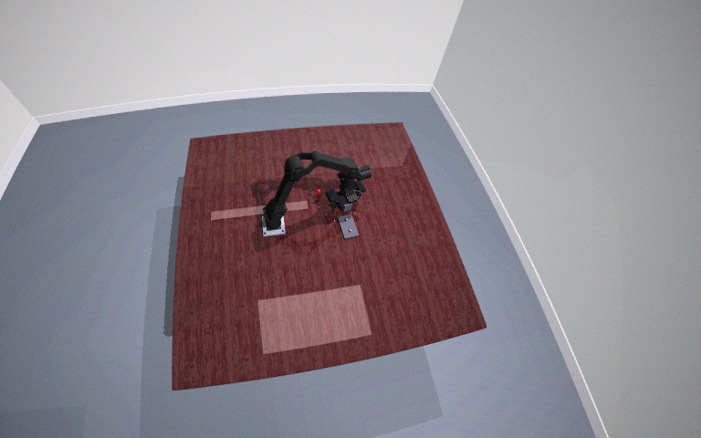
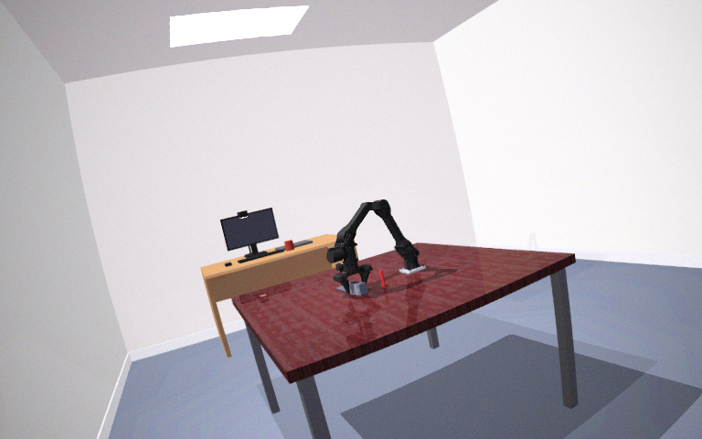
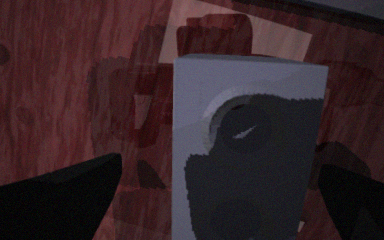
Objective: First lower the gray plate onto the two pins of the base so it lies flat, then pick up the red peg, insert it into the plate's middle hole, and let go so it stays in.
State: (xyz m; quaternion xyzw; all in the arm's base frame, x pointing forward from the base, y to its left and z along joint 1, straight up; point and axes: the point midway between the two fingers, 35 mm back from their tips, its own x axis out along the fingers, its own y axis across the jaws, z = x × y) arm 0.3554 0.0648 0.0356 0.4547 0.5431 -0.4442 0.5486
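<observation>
The gray base is 140 mm to the right of my gripper tip, 20 mm behind it and 10 mm below it. From my gripper tip the other things lie so: gray plate (20 mm above); then red peg (120 mm behind, 40 mm to the left, 30 mm above).
</observation>
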